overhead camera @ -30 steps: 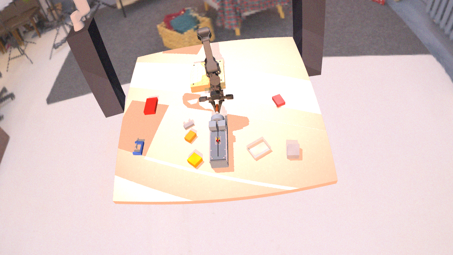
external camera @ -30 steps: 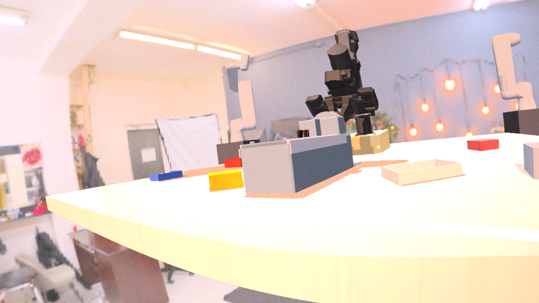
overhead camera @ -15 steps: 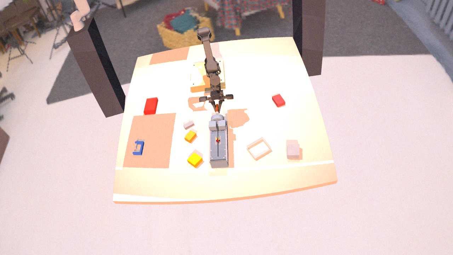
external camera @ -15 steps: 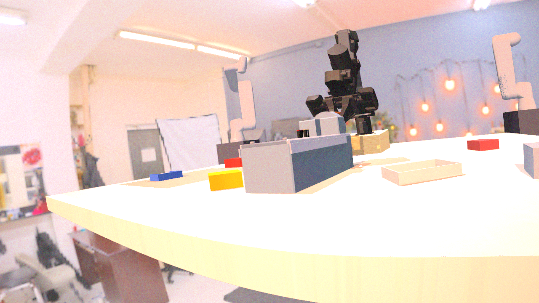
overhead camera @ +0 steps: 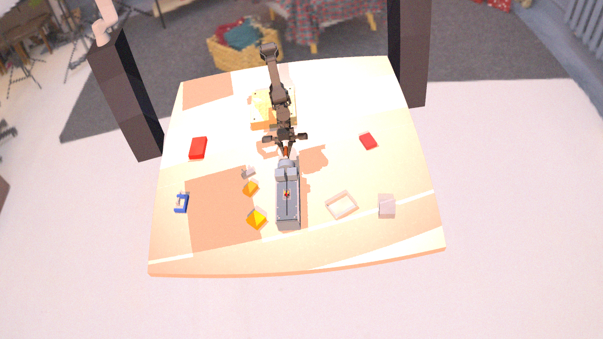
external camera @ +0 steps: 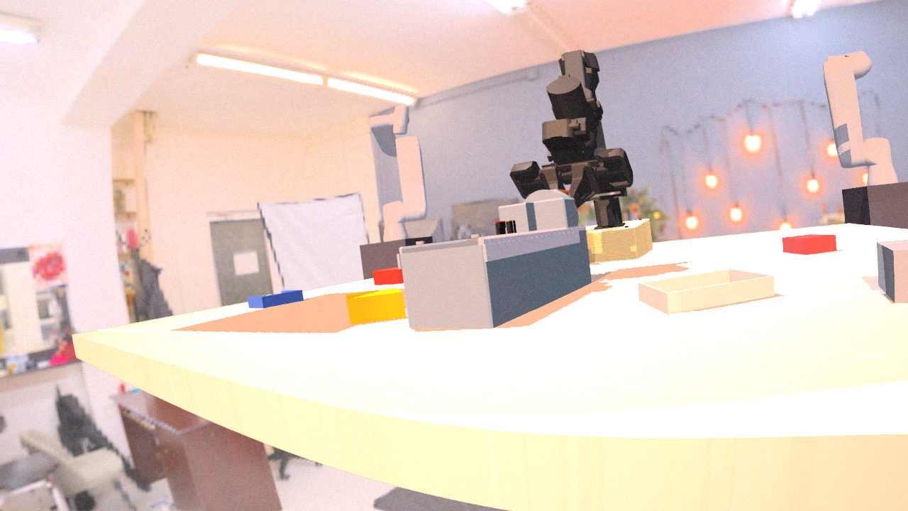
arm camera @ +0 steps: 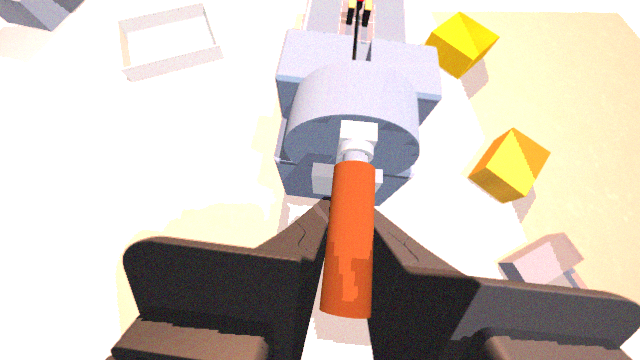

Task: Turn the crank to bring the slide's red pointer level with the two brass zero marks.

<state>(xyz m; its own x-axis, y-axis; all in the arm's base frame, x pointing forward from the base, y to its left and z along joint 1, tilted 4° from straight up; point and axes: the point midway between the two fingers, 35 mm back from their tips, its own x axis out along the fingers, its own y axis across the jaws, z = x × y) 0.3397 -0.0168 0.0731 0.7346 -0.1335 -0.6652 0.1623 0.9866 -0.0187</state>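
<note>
My gripper tip is now 20 mm past the orange crank handle and 30 mm below it. From my gripper tip the other things lie so: shallow white tray: 230 mm ahead, 180 mm to the left, 90 mm below; red pointer: 170 mm ahead, 30 mm to the right, 10 mm below; yellow cube: 220 mm ahead, 170 mm to the right, 80 mm below.
</note>
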